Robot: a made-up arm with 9 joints.
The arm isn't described. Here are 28 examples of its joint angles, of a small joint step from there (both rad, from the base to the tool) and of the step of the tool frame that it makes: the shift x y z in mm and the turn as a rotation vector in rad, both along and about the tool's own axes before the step.
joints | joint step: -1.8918 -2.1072 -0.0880 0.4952 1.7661 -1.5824 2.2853 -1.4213 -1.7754 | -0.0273 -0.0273 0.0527 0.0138 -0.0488 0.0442 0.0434 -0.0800 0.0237
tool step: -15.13 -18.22 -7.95 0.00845 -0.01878 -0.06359
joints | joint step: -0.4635 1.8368 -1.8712 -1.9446 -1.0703 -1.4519 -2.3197 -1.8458 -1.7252 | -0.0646 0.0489 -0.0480 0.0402 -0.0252 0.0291 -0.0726 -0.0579 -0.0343
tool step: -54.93 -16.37 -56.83 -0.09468 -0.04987 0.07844
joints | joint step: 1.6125 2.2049 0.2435 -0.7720 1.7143 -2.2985 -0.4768 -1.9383 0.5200 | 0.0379 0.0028 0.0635 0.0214 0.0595 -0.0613 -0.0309 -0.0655 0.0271
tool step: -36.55 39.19 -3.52 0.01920 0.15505 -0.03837
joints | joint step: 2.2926 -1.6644 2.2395 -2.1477 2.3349 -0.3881 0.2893 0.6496 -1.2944 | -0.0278 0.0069 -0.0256 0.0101 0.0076 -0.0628 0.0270 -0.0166 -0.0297
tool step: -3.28 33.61 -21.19 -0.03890 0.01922 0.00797
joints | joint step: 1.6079 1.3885 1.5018 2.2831 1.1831 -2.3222 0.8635 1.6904 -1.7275 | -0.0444 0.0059 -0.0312 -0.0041 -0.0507 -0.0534 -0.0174 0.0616 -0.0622
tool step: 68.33 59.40 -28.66 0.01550 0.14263 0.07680
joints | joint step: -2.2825 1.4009 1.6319 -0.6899 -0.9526 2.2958 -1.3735 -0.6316 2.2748 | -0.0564 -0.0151 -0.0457 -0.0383 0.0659 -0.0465 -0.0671 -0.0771 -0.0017
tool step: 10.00 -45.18 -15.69 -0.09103 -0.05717 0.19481
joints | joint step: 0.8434 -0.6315 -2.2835 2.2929 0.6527 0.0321 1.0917 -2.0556 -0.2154 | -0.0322 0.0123 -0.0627 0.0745 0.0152 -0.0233 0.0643 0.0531 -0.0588
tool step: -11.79 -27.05 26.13 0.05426 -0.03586 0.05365
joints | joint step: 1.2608 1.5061 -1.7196 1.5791 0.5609 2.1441 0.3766 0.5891 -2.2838 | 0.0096 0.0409 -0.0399 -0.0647 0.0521 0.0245 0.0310 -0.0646 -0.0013
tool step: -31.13 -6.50 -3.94 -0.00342 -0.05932 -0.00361
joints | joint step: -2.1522 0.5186 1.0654 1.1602 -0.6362 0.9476 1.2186 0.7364 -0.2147 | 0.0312 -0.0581 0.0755 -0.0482 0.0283 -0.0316 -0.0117 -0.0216 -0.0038
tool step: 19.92 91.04 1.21 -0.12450 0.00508 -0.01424
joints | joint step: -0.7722 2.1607 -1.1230 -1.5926 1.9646 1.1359 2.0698 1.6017 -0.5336 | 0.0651 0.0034 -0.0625 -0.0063 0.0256 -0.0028 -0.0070 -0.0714 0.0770
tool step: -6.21 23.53 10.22 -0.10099 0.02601 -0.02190
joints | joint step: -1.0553 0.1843 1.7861 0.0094 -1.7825 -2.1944 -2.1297 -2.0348 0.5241 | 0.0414 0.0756 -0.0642 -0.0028 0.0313 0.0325 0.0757 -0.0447 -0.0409
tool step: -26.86 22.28 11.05 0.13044 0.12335 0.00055
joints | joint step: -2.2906 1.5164 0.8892 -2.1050 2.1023 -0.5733 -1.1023 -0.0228 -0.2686 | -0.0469 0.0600 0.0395 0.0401 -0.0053 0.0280 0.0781 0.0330 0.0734
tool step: -41.84 -41.19 -33.43 -0.03510 -0.08828 -0.04044
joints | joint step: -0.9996 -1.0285 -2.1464 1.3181 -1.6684 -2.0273 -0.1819 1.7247 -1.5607 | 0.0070 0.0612 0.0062 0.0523 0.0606 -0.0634 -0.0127 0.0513 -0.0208
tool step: 37.53 -122.94 21.33 0.15528 0.06356 -0.02623
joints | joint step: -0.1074 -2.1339 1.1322 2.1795 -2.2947 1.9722 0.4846 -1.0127 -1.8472 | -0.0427 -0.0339 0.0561 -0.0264 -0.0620 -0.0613 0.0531 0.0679 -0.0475
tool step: -101.39 -2.54 -5.66 0.03240 -0.11715 0.11532
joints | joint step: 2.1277 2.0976 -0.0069 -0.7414 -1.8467 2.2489 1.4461 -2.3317 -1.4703 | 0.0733 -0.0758 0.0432 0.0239 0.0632 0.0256 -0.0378 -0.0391 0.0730
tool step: 34.66 78.53 -26.37 -0.19701 0.06445 -0.15424
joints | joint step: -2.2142 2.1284 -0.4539 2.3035 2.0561 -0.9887 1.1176 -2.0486 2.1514 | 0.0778 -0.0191 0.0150 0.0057 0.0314 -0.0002 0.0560 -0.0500 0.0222
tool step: -10.77 -53.00 -79.49 -0.07552 -0.06442 0.06643
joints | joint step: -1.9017 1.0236 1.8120 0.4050 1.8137 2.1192 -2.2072 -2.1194 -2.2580 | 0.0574 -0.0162 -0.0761 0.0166 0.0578 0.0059 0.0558 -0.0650 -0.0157
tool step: 21.34 1.88 86.53 0.14151 0.02485 -0.07136
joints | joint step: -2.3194 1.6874 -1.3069 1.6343 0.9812 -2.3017 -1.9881 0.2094 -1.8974 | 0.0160 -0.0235 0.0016 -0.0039 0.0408 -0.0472 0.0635 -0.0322 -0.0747
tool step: 16.73 0.51 38.20 0.07568 -0.03498 -0.08261
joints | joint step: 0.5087 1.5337 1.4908 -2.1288 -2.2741 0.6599 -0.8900 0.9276 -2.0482 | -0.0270 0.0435 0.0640 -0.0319 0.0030 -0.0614 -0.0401 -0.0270 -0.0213
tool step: 43.37 7.29 37.57 0.11036 0.03316 -0.08907
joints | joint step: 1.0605 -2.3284 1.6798 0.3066 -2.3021 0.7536 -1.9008 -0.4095 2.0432 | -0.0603 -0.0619 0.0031 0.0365 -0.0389 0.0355 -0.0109 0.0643 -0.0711
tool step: -15.61 2.60 15.12 0.04529 0.08699 0.00352
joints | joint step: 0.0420 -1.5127 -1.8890 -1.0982 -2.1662 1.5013 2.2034 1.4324 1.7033 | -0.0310 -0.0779 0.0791 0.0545 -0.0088 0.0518 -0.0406 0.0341 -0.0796
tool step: 16.41 113.24 102.58 0.22849 -0.06923 0.03923
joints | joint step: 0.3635 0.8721 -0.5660 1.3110 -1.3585 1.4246 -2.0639 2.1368 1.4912 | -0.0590 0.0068 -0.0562 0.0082 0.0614 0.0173 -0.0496 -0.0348 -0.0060
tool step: -12.41 11.04 1.27 0.09233 0.00869 0.07220
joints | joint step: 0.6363 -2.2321 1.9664 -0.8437 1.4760 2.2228 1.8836 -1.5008 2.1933 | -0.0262 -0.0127 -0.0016 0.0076 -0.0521 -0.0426 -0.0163 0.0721 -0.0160
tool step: -16.57 -16.01 -11.84 -0.03565 0.11022 -0.10108
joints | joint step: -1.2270 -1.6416 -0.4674 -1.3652 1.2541 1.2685 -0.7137 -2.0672 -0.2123 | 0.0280 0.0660 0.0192 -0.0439 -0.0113 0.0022 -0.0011 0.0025 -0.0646
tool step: -5.00 -31.03 -13.66 0.05196 -0.05864 0.02913
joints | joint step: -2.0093 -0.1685 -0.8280 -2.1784 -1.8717 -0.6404 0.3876 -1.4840 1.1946 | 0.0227 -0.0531 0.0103 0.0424 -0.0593 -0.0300 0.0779 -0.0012 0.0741
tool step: 40.66 58.97 -27.06 0.04500 -0.02423 -0.05769
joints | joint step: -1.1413 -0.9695 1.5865 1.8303 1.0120 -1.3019 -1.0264 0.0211 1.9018 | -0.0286 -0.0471 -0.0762 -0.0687 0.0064 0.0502 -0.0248 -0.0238 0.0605
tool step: -20.49 -20.64 19.74 -0.05867 0.01311 0.01052
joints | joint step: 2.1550 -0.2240 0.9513 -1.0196 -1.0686 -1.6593 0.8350 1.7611 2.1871 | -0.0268 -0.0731 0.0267 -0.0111 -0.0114 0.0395 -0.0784 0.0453 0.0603
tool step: -33.66 16.61 -5.84 -0.01851 0.00705 0.07481
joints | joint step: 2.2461 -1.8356 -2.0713 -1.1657 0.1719 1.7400 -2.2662 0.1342 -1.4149 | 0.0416 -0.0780 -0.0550 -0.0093 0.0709 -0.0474 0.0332 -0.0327 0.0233
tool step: 23.91 -57.92 33.48 -0.04771 -0.13225 -0.21005
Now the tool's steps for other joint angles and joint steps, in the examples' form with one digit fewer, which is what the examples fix.
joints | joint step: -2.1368 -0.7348 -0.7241 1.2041 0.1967 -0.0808 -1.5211 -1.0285 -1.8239 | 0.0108 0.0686 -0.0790 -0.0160 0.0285 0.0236 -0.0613 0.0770 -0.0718
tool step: -67.0 -3.8 -97.2 -0.0359 0.0196 0.1221
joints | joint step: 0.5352 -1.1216 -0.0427 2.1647 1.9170 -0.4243 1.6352 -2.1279 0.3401 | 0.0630 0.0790 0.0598 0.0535 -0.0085 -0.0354 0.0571 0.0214 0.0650
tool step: 47.3 59.3 -47.8 -0.0195 -0.1167 -0.0490
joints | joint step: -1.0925 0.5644 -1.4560 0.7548 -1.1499 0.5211 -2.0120 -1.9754 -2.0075 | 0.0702 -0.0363 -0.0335 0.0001 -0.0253 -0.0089 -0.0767 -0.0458 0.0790
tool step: -45.3 21.1 -132.1 -0.2079 -0.1045 -0.0089
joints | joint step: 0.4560 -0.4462 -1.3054 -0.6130 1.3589 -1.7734 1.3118 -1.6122 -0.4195 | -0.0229 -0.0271 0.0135 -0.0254 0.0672 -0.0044 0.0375 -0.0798 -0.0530
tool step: -25.4 41.6 25.6 0.0117 0.0198 -0.0504
